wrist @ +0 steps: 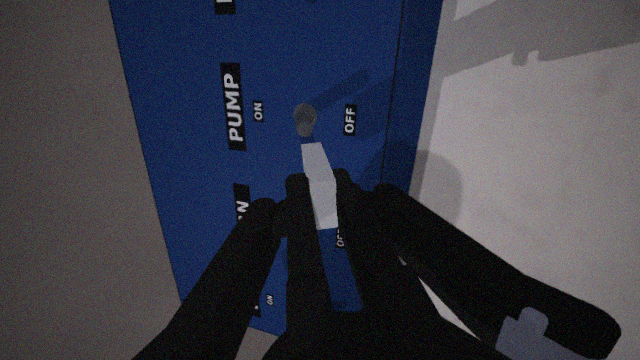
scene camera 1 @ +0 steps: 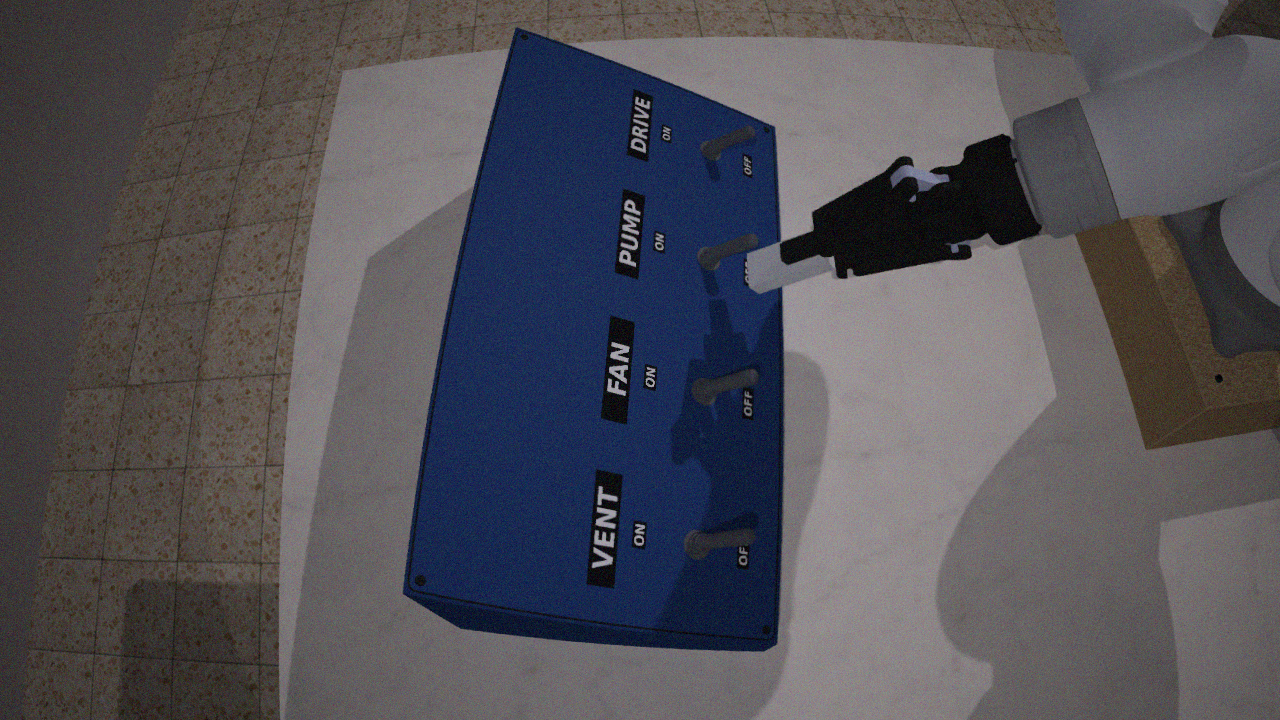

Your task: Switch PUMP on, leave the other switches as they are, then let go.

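Pixels of known places: gripper, fingertip midpoint: (wrist: 312, 161) (scene camera 1: 752, 273); arm's base at its link origin: (scene camera 1: 1249, 281).
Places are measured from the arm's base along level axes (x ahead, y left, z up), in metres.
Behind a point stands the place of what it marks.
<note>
The blue panel (scene camera 1: 537, 268) {z 0.047, x 0.725, y 0.028 m} (wrist: 175, 150) {z 0.051, x 0.733, y 0.021 m} carries four grey toggle levers. The PUMP lever (scene camera 1: 729, 251) {z 0.006, x 0.577, y -0.012 m} (wrist: 305, 120) {z 0.016, x 0.559, y -0.021 m} leans to the OFF side in the scene view, like the DRIVE lever (scene camera 1: 729, 143) {z 0.004, x 0.566, y -0.131 m}, the FAN lever (scene camera 1: 726, 385) {z 0.008, x 0.588, y 0.107 m} and the VENT lever (scene camera 1: 721, 540) {z 0.009, x 0.598, y 0.224 m}. My gripper (scene camera 1: 756, 271) {z 0.009, x 0.560, y 0.012 m} (wrist: 312, 161) {z 0.009, x 0.560, y 0.012 m} is shut, with nothing between its pale fingertips. The tips are beside the PUMP lever, close to its free end, and partly cover its OFF label in the scene view. I cannot tell whether they touch the lever. The gripper hides part of the FAN area in the wrist view.
The panel rests on a pale table (scene camera 1: 895, 429) {z -0.108, x 0.417, y 0.104 m} (wrist: 540, 150) {z -0.108, x 0.428, y 0.007 m}. The arm (scene camera 1: 1172, 134) {z 0.266, x 0.327, y 0.061 m} reaches in from the right, above a wooden block (scene camera 1: 1136, 331) {z -0.063, x 0.134, y 0.027 m}. The FAN and VENT levers stand farther along the panel, and the DRIVE lever is on PUMP's other side.
</note>
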